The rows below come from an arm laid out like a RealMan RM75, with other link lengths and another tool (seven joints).
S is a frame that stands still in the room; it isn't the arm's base.
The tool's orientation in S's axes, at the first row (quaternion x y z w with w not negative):
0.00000, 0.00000, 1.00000, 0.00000
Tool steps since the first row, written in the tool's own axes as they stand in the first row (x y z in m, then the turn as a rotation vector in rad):
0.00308, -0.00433, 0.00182, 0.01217, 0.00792, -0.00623
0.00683, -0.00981, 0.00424, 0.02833, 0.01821, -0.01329
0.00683, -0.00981, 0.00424, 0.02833, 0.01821, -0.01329
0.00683, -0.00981, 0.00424, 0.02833, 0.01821, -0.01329
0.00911, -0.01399, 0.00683, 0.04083, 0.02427, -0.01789
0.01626, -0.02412, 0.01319, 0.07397, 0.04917, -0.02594
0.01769, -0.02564, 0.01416, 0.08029, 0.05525, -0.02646
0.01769, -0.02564, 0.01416, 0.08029, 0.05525, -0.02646
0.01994, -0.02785, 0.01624, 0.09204, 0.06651, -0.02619
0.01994, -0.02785, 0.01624, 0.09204, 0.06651, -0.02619
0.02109, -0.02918, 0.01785, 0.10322, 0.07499, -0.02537
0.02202, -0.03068, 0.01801, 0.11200, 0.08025, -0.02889
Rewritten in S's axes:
-0.00308, 0.00433, 0.00182, -0.01217, -0.00792, -0.00623
-0.00683, 0.00981, 0.00424, -0.02833, -0.01821, -0.01329
-0.00683, 0.00981, 0.00424, -0.02833, -0.01821, -0.01329
-0.00683, 0.00981, 0.00424, -0.02833, -0.01821, -0.01329
-0.00911, 0.01399, 0.00683, -0.04083, -0.02427, -0.01789
-0.01626, 0.02412, 0.01319, -0.07397, -0.04917, -0.02594
-0.01769, 0.02564, 0.01416, -0.08029, -0.05525, -0.02646
-0.01769, 0.02564, 0.01416, -0.08029, -0.05525, -0.02646
-0.01994, 0.02785, 0.01624, -0.09204, -0.06651, -0.02619
-0.01994, 0.02785, 0.01624, -0.09204, -0.06651, -0.02619
-0.02109, 0.02918, 0.01785, -0.10322, -0.07499, -0.02537
-0.02202, 0.03068, 0.01801, -0.11200, -0.08025, -0.02889

